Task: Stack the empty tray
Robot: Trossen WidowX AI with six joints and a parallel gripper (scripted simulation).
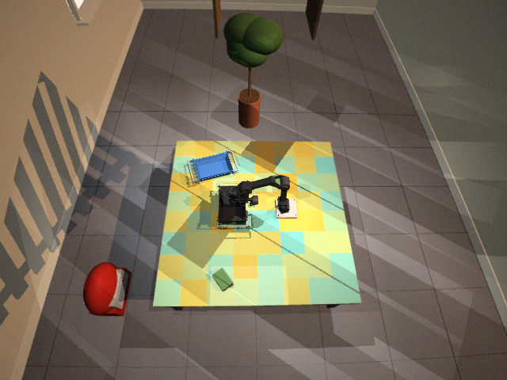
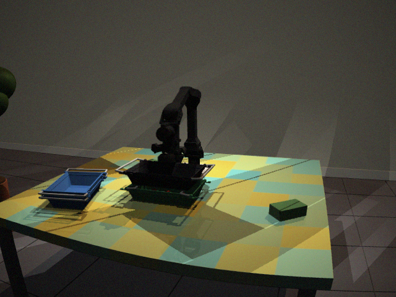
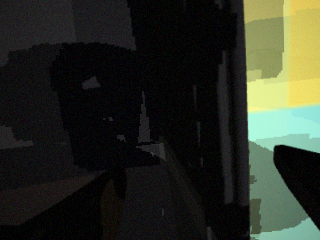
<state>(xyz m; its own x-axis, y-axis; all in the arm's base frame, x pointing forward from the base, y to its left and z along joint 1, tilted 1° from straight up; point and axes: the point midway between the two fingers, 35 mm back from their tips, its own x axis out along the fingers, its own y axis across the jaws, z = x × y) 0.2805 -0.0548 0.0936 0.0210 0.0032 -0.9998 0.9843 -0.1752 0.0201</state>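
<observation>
The black tray is 8 cm ahead of my gripper tip, 2 cm to the right of it and 3 cm above it.
</observation>
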